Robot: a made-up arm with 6 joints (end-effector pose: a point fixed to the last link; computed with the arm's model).
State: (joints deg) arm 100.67 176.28 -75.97 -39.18 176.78 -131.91
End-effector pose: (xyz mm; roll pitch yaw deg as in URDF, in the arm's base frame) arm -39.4 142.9 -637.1 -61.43 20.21 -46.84
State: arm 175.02 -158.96 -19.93 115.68 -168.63 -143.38
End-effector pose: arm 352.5 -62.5 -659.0 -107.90 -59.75 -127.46
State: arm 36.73 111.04 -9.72 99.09 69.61 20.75
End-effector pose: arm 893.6 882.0 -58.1 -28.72 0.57 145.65
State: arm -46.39 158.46 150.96 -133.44 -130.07 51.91
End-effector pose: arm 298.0 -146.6 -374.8 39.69 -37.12 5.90
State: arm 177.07 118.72 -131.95 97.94 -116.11 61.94
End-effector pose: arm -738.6 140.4 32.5 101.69 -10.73 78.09
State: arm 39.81 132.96 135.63 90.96 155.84 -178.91
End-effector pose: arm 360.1 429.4 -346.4 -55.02 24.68 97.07
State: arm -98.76 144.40 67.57 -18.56 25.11 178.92
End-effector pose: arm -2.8 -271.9 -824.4 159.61 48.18 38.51
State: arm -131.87 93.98 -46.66 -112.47 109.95 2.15
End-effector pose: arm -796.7 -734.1 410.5 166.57 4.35 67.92
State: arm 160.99 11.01 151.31 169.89 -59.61 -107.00
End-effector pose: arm -166.2 32.3 782.4 93.12 11.89 -29.82
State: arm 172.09 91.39 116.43 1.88 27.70 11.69
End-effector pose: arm -645.2 2.7 -110.5 46.06 -2.94 8.85
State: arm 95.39 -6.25 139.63 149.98 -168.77 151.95
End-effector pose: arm -10.3 -5.5 1136.8 -11.23 -54.90 -27.18
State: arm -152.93 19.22 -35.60 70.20 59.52 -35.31
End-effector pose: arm -128.7 -315.8 1535.3 -179.82 -28.23 -120.45
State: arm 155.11 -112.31 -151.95 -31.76 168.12 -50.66
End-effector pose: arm 660.6 -356.9 -67.9 5.37 -15.94 17.36
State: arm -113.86 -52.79 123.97 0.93 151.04 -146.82
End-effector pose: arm 268.8 456.2 830.1 167.39 84.14 -9.34
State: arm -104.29 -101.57 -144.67 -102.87 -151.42 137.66
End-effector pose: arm 309.5 704.7 72.9 -80.42 20.92 67.28
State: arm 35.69 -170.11 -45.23 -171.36 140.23 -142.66
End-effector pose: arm 39.1 22.5 -652.8 -104.80 -43.80 20.92
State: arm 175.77 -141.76 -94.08 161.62 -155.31 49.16
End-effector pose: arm 504.0 -48.6 -513.6 -84.66 26.86 20.90
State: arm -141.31 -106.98 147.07 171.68 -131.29 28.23
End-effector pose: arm 527.5 398.0 99.1 59.21 41.02 -141.70
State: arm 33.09 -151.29 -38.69 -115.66 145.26 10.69
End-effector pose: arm -261.8 -287.7 -631.1 -78.27 -78.06 91.02
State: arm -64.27 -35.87 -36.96 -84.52 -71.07 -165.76
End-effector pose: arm -146.9 821.2 1130.2 152.75 -5.83 4.66
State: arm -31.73 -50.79 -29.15 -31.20 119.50 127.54
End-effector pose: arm -743.1 400.3 1078.1 -27.34 -53.44 -9.13
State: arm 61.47 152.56 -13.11 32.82 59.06 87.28
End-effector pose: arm 194.8 583.0 -899.0 70.40 18.26 173.90
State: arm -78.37 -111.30 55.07 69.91 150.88 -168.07
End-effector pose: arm -40.8 921.5 89.3 -4.08 11.95 -7.29
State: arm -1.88 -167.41 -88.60 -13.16 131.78 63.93
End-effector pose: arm -30.9 9.6 -774.1 100.31 -1.14 165.57
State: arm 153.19 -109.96 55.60 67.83 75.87 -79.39
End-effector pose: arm 891.6 -693.1 244.2 75.97 -66.96 -123.09
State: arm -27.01 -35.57 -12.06 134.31 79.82 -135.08
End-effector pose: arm -639.1 503.9 1185.4 39.87 -13.11 123.19
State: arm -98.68 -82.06 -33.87 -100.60 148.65 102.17
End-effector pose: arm 93.7 989.8 371.9 58.51 -57.38 -124.01
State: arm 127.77 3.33 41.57 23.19 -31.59 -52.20
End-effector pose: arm -206.4 245.2 1604.0 -124.65 -32.36 62.29
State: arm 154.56 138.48 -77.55 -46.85 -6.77 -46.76
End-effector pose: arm -938.4 367.4 -161.9 148.79 -54.93 109.60
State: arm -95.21 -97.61 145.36 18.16 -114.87 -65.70
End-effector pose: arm 89.8 814.5 474.7 -57.61 2.47 136.86
